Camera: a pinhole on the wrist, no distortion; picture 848 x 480 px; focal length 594.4 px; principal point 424.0 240.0 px. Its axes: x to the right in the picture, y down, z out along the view. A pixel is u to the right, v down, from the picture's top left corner.
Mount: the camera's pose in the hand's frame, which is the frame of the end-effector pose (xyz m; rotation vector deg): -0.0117 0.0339 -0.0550 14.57 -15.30 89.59
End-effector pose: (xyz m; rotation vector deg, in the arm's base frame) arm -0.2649 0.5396 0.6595 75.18 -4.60 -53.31
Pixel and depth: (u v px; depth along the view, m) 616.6 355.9 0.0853
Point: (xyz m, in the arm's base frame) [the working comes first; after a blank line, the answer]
In the camera's frame: 0.0276 0.0166 0.0853

-0.2853 0.5294 0.7100
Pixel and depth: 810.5 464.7 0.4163
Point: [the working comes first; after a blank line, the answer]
In the camera's frame: 0.2707 0.1574 0.4163

-0.5257 0.3085 0.9961
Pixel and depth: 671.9 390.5 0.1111
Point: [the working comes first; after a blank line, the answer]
In the camera's frame: 0.0463 0.0281 0.1111

-0.3044 0.5126 0.7323
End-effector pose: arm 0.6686 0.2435 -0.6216 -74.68 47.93 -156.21
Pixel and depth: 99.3 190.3 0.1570
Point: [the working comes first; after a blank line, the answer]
In the camera's frame: -0.0858 -0.0131 0.1570

0.7366 0.2972 -0.5413
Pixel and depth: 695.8 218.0 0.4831
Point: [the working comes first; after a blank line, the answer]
In the camera's frame: 0.2209 -0.0179 0.4831

0.9928 -0.0487 -0.4182
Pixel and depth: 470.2 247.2 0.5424
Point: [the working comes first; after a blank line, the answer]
In the camera's frame: 0.0422 0.0066 0.5424

1.0470 0.1193 -0.3482
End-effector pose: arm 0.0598 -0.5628 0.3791 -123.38 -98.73 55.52
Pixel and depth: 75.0 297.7 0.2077
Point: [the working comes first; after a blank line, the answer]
In the camera's frame: -0.1220 0.0202 0.2077

-0.1225 -0.5724 0.3949
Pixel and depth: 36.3 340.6 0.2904
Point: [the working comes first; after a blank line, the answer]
In the camera's frame: -0.1894 0.0491 0.2904

-0.2309 -0.5856 0.4123
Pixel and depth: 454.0 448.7 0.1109
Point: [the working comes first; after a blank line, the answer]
In the camera's frame: 0.0056 0.0389 0.1109

0.0257 -0.6230 0.3569
